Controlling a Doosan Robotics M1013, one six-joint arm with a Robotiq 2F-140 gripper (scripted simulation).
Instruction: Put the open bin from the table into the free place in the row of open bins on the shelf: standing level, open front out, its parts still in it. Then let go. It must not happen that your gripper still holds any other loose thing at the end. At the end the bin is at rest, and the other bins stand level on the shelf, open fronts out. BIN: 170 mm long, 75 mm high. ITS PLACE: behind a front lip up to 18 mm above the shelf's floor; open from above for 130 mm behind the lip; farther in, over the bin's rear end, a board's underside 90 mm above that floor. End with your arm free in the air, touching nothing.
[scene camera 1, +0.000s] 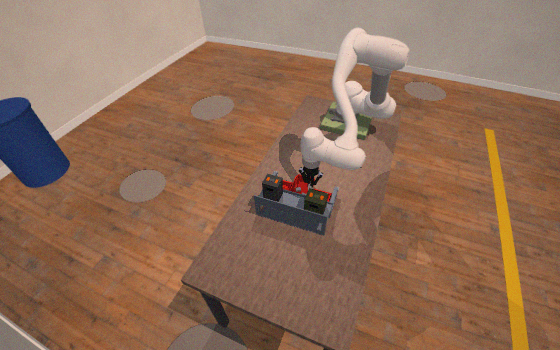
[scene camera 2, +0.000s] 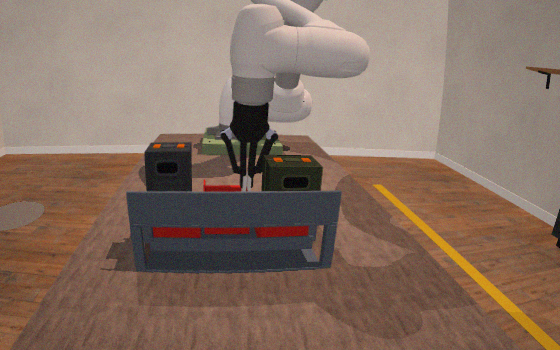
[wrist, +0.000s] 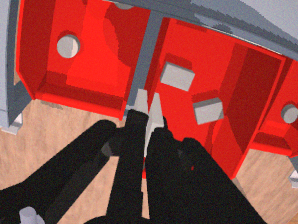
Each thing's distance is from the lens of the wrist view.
gripper (wrist: 145, 104): 22 cm
red bin (wrist: 95, 79): 28 cm
red bin (wrist: 244, 79): 26 cm
